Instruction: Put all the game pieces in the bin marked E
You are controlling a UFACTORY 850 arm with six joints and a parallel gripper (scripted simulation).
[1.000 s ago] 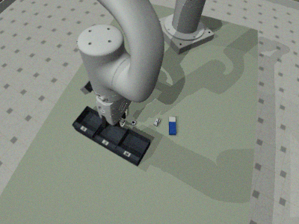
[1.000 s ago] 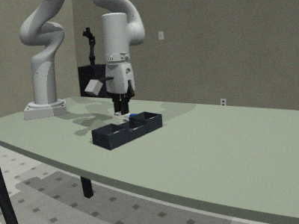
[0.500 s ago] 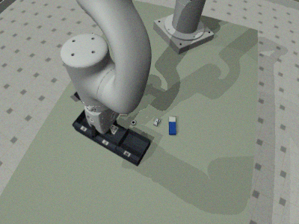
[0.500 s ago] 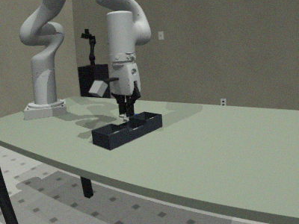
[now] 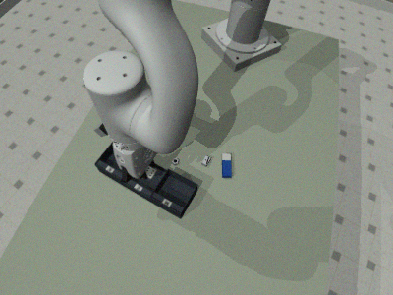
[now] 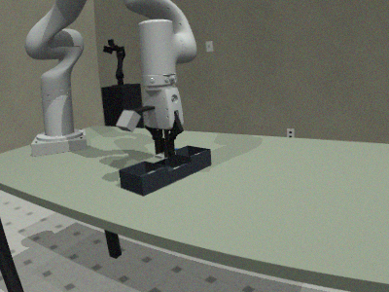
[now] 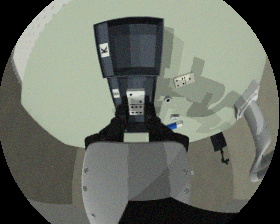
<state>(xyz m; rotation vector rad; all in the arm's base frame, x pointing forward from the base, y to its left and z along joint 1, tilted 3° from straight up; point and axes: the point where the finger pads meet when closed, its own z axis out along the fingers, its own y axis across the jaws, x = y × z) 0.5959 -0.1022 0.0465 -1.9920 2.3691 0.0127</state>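
My gripper is now 1 cm short of the dark three-part bin and 5 cm above it. Also, from my hand: cream domino 10 cm behind, 7 cm below; then white domino 2 cm below; then dark ring 7 cm behind, 5 cm to the left, 7 cm below.
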